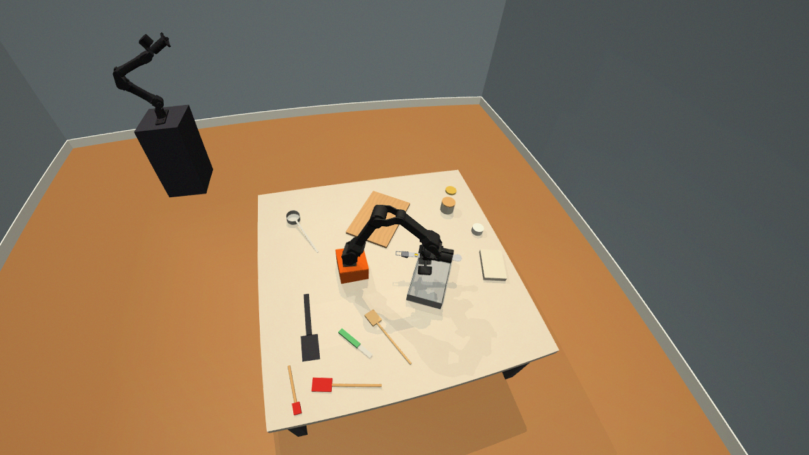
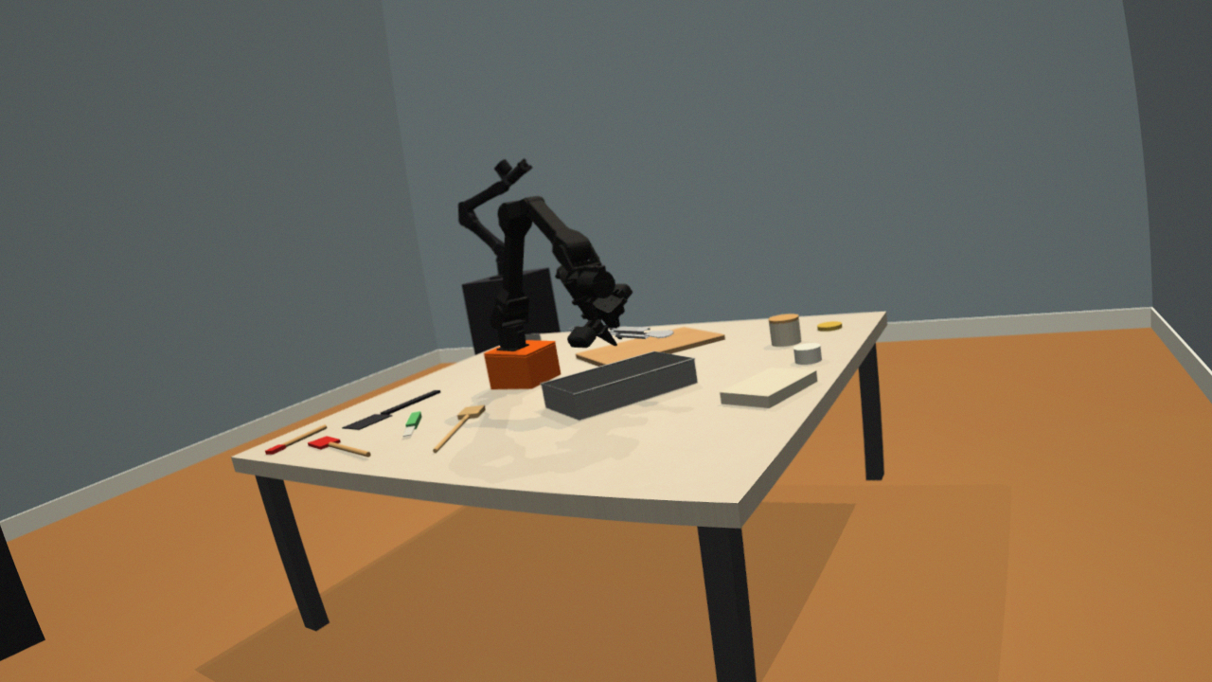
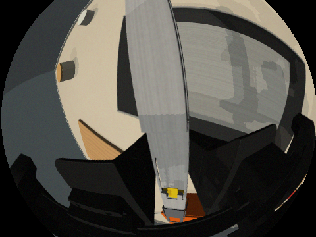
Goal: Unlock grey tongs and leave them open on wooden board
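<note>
Now: the yellow lock piece 40 mm behind my gripper tip, 30 mm above it and 10 mm to the right of it. Also, from my gripper tip: wooden board (370 mm to the left, 150 mm behind, 100 mm below); then pale block (380 mm ahead, 90 mm below, 40 mm to the right); then roasting tin (80 mm below, 70 mm to the right, 30 mm ahead).
</note>
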